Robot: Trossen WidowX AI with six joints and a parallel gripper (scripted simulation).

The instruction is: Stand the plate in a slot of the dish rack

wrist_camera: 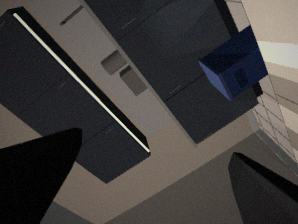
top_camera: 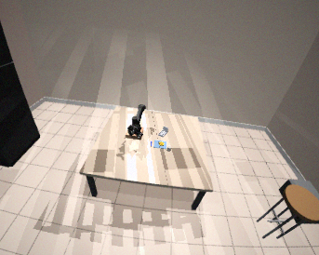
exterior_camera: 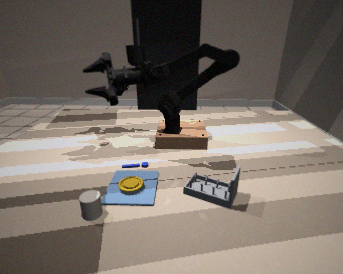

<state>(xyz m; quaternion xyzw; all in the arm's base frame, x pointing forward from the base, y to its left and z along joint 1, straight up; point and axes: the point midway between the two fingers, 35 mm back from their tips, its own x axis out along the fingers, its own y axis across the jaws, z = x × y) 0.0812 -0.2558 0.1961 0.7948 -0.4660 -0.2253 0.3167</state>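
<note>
The yellow plate lies 250 mm to the left of my gripper tip, 230 mm ahead of it and 220 mm below it. Also, from my gripper tip: blue spoon: 240 mm below, 220 mm to the left, 110 mm ahead; then blue mat: 250 mm to the left, 240 mm below, 220 mm ahead; then grey cup: 330 mm ahead, 220 mm below, 200 mm to the left.
</note>
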